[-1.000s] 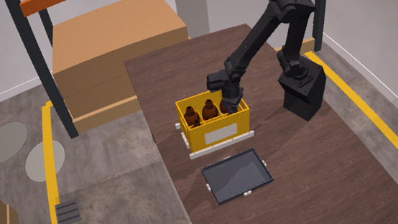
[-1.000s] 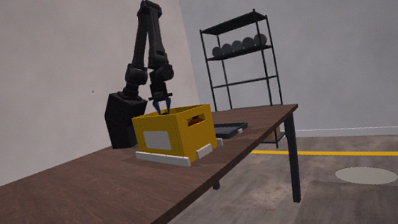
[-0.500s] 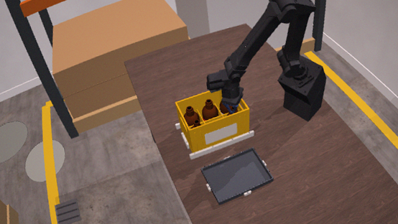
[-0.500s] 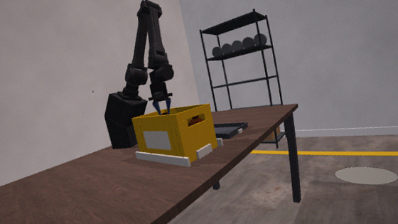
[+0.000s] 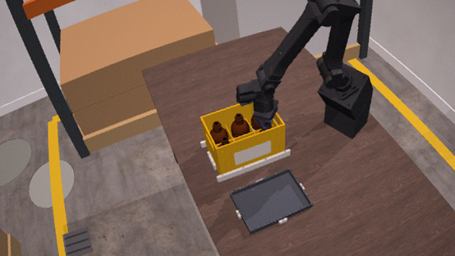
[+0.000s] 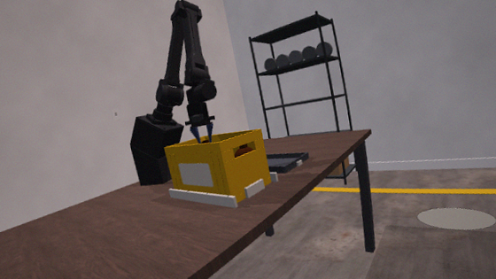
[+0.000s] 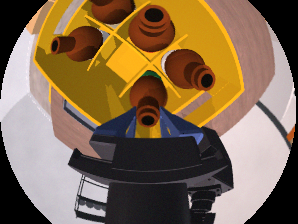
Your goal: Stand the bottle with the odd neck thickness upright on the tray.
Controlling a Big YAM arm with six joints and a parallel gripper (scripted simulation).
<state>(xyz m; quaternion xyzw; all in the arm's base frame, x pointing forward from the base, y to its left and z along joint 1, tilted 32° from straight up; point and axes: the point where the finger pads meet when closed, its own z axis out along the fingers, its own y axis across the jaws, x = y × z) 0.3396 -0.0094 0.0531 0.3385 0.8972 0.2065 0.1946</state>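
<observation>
Now: the glass bottle 17 cm ahead of my hand, 3 cm to the left of it and 6 cm below it. From my hand the other things lie so: dark tray 6 cm ahead, 24 cm to the left, 14 cm below; yellow crate 9 cm ahead, 3 cm to the right, 7 cm below.
</observation>
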